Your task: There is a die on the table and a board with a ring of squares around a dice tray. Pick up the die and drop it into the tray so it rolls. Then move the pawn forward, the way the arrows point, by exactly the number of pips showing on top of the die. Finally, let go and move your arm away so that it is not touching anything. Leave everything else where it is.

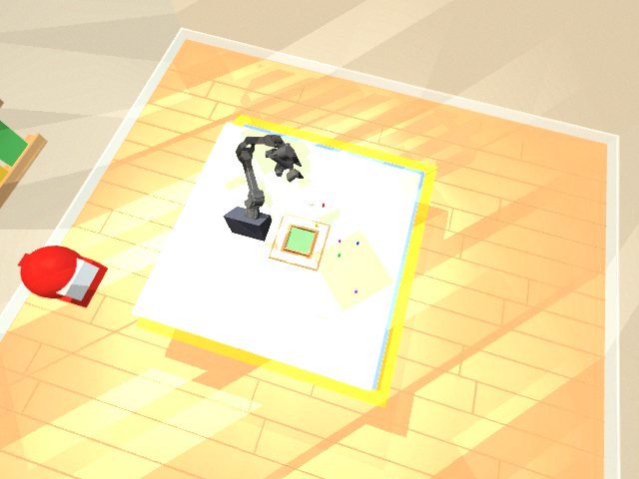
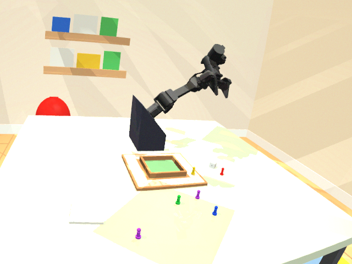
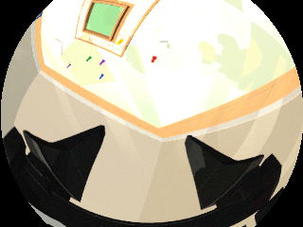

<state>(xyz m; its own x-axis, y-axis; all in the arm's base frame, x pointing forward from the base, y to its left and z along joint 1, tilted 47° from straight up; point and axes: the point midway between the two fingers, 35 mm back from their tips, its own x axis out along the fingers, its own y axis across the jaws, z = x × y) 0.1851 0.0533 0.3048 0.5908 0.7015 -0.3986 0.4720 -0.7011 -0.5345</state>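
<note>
The white die is 31 cm below my gripper tip and 5 cm ahead of it. Also, from my gripper tip: green dice tray 31 cm below, 25 cm to the right, 8 cm ahead; then yellow pawn 29 cm below, 13 cm to the right, 13 cm ahead; then red pawn 30 cm below, 12 cm ahead, 1 cm to the left.
</note>
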